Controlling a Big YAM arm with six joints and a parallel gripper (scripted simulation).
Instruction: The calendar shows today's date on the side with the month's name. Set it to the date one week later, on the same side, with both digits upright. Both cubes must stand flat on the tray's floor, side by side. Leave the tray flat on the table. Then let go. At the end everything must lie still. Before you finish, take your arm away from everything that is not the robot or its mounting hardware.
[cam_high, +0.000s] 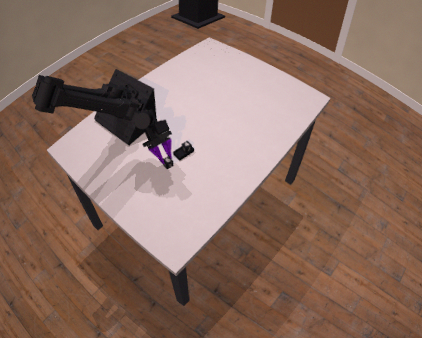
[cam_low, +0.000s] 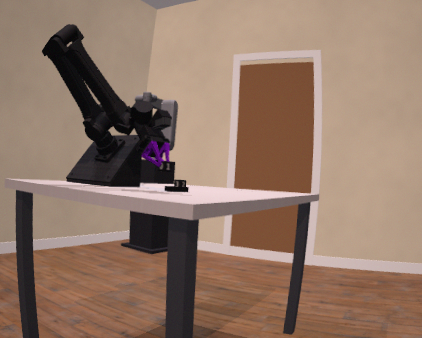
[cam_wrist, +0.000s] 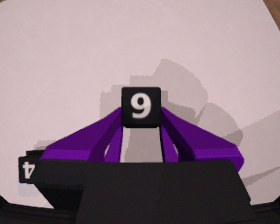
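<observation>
My hand is 30 mm past the black tray, 110 mm to the right of it and 80 mm above it. The rest, counted from my hand: black date cube (10 mm ahead, 10 mm below).
</observation>
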